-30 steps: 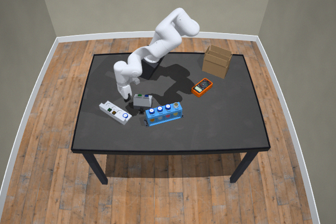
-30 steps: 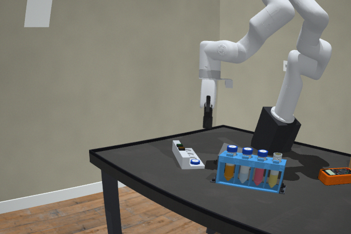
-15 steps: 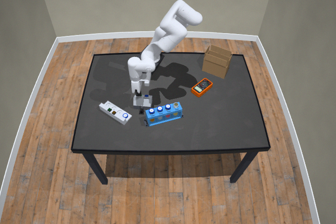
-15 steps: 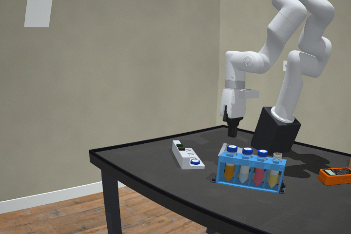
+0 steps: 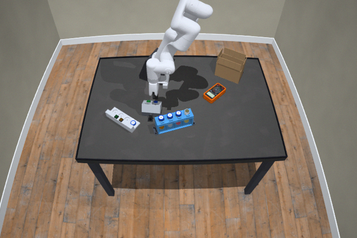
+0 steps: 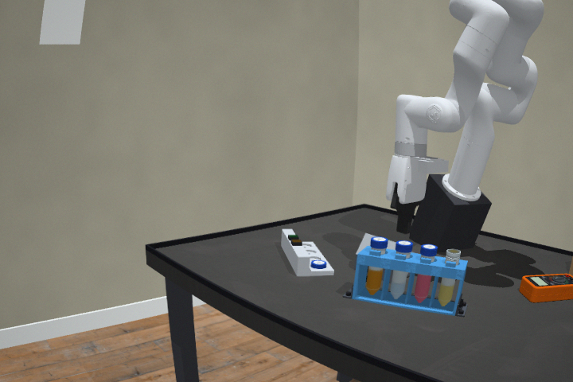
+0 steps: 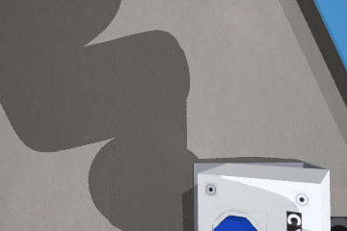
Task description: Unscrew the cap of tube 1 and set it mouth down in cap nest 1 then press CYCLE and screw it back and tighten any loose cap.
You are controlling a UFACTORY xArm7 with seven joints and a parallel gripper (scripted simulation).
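Right now the grey key housing is 6 cm below my hand, 2 cm to the right of it and 1 cm ahead of it. From my hand the other things lie so: cap 1: 15 cm to the right, 11 cm ahead, 10 cm below.
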